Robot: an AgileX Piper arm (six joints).
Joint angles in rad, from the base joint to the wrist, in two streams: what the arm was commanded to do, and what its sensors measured. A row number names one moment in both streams.
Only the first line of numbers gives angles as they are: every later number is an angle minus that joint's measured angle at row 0.
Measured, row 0: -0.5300, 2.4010, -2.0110, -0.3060, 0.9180, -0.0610
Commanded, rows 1 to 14: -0.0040, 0.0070, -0.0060, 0.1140, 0.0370, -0.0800; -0.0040, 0.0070, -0.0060, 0.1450, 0.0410, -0.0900; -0.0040, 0.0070, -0.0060, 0.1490, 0.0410, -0.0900; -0.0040, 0.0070, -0.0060, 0.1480, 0.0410, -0.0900; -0.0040, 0.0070, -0.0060, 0.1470, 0.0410, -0.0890; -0.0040, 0.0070, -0.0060, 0.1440, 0.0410, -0.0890; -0.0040, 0.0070, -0.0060, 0.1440, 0.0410, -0.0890; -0.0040, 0.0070, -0.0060, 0.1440, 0.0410, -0.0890; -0.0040, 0.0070, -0.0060, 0.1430, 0.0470, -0.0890; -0.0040, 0.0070, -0.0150, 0.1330, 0.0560, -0.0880; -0.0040, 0.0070, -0.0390, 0.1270, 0.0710, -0.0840; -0.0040, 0.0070, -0.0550, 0.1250, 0.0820, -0.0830; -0.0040, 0.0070, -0.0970, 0.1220, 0.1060, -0.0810; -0.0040, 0.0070, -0.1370, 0.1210, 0.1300, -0.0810
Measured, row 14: 0.0000, 0.0100, -0.0860, 0.1310, 0.0930, -0.0830
